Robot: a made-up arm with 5 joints. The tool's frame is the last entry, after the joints.
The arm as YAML. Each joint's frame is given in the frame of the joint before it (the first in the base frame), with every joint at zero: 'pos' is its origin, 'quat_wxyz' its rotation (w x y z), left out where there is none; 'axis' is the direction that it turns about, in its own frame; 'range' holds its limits. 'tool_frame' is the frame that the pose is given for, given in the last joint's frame.
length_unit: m
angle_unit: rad
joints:
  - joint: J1
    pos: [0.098, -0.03, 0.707]
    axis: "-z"
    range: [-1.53, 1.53]
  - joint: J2
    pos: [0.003, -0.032, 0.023]
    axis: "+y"
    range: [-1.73, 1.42]
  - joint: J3
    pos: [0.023, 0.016, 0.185]
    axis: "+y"
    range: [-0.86, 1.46]
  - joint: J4
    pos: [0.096, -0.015, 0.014]
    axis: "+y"
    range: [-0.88, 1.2]
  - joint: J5
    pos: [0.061, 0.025, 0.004]
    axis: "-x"
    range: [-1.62, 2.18]
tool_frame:
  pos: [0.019, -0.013, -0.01]
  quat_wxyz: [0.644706, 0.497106, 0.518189, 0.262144]
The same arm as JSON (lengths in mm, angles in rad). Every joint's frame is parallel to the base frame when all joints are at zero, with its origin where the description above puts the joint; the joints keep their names.
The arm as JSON. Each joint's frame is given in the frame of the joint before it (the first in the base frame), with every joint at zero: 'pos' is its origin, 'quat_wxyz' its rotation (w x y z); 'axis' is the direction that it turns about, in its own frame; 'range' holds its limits. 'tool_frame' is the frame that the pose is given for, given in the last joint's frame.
{"length_unit": "mm", "angle_unit": "rad", "joints": [
  {"joint": "J1", "pos": [98.0, -30.0, 707.0], "quat_wxyz": [1.0, 0.0, 0.0, 0.0], "axis": "-z", "range": [-1.53, 1.53]},
  {"joint": "J2", "pos": [3.0, -32.0, 23.0], "quat_wxyz": [1.0, 0.0, 0.0, 0.0], "axis": "+y", "range": [-1.73, 1.42]},
  {"joint": "J3", "pos": [23.0, 16.0, 185.0], "quat_wxyz": [1.0, 0.0, 0.0, 0.0], "axis": "+y", "range": [-0.86, 1.46]},
  {"joint": "J4", "pos": [96.0, -15.0, 14.0], "quat_wxyz": [1.0, 0.0, 0.0, 0.0], "axis": "+y", "range": [-0.88, 1.2]},
  {"joint": "J5", "pos": [61.0, 25.0, 4.0], "quat_wxyz": [1.0, 0.0, 0.0, 0.0], "axis": "-x", "range": [-1.62, 2.18]}
], "tool_frame": {"pos": [19.0, -13.0, -10.0], "quat_wxyz": [0.644706, 0.497106, 0.518189, 0.262144]}}

